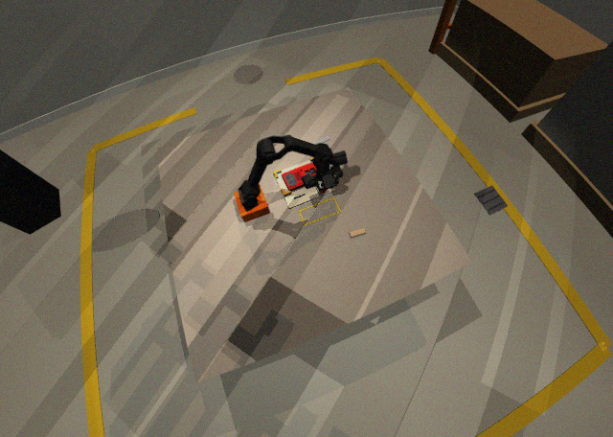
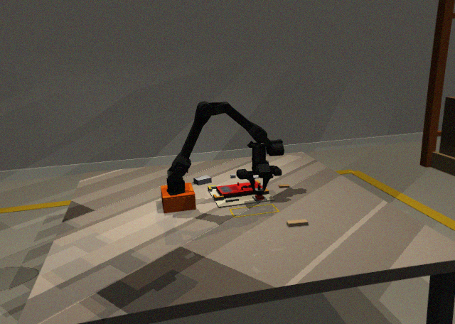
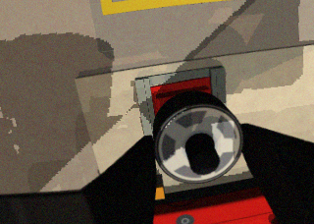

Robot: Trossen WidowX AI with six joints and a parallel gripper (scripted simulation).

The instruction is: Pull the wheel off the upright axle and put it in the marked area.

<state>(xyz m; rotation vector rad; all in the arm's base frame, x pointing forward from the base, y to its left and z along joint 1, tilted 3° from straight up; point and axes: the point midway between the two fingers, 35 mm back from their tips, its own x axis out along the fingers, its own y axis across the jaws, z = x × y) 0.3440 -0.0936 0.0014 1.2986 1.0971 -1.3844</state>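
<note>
My gripper tip is right at the wheel.
</note>
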